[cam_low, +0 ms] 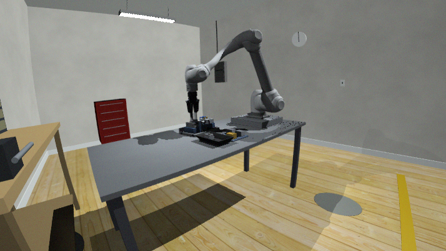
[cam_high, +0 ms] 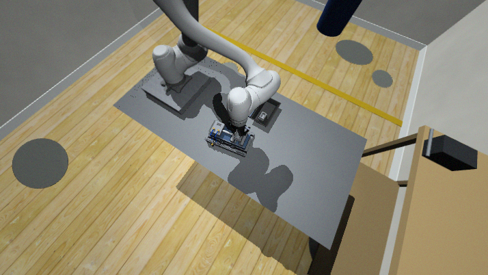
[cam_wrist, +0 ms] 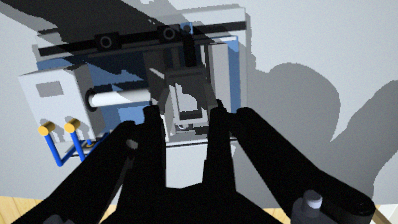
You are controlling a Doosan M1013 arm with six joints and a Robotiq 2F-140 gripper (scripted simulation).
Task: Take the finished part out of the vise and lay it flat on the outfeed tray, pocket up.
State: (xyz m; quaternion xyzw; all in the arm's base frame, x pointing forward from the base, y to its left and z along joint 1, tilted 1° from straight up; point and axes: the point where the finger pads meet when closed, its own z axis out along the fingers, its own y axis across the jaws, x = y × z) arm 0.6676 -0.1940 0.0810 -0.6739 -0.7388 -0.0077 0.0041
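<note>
The brass block is 350 mm to the left of my hand, 110 mm below it and 50 mm behind it. The rest, counted from my hand: blue fixture plate: 310 mm to the left, 130 mm below, 90 mm behind; then grey block: 270 mm to the left, 140 mm behind, 110 mm below.
</note>
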